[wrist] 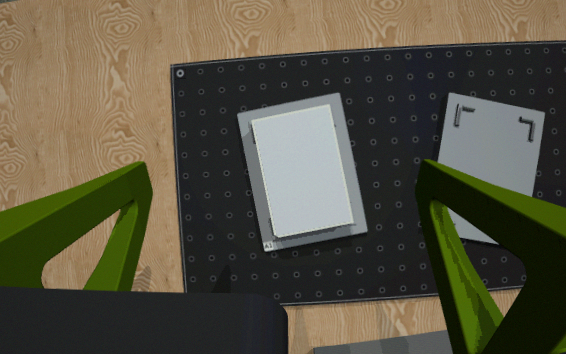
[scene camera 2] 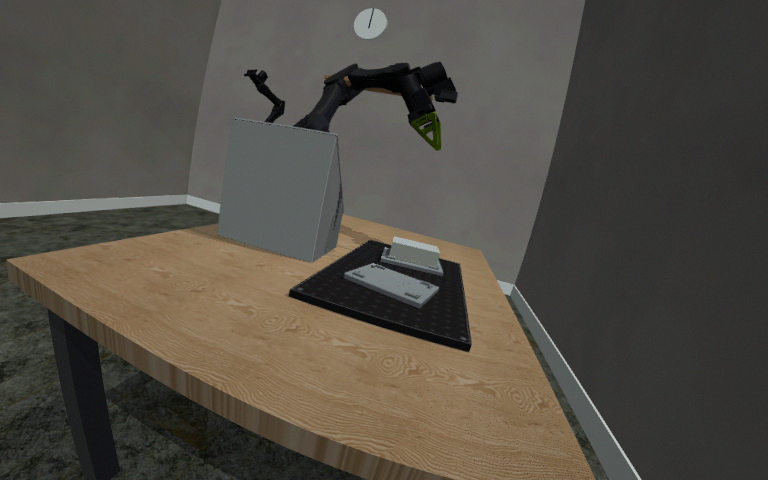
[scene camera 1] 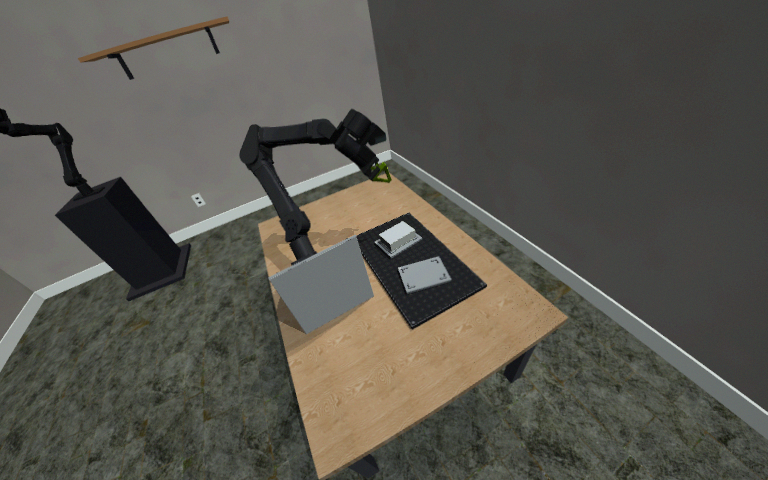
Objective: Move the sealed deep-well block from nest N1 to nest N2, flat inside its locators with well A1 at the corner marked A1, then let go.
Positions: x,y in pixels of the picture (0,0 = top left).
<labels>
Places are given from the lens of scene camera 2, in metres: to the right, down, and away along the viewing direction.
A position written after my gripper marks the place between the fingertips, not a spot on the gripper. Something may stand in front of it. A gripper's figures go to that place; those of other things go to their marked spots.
my gripper (scene camera 2: 437,148): 0.14, -0.24, 0.75
pale grey block (scene camera 2: 406,250): 0.06, 0.03, 0.76
</labels>
